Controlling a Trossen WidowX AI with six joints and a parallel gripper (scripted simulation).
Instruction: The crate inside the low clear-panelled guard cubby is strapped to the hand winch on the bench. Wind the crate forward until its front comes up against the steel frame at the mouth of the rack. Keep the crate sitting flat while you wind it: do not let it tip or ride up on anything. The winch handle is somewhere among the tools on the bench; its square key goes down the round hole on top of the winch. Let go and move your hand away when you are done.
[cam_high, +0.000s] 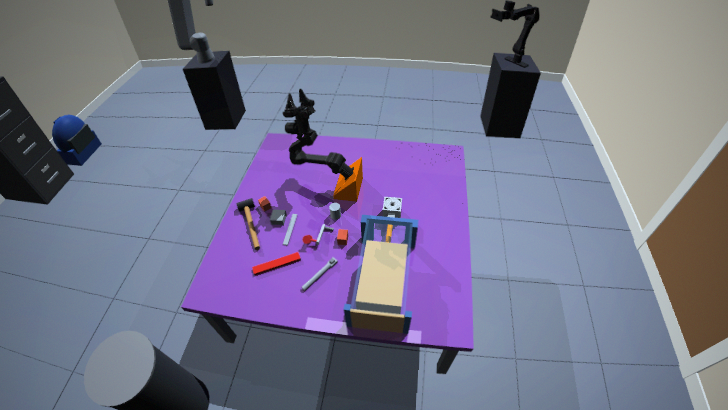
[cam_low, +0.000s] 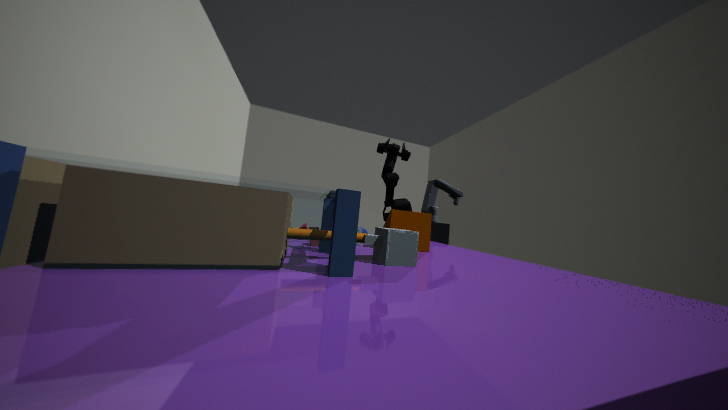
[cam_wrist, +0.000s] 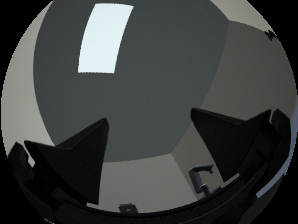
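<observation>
My gripper tip is now 56 cm above the winch handle, 42 cm short of it and 12 cm to the right of it. Round my gripper tip: grey block: 56 cm below, 31 cm ahead, 12 cm to the right; grey bar: 58 cm below, 37 cm ahead, 4 cm to the right; red knob: 55 cm below, 45 cm ahead, 8 cm to the left.
</observation>
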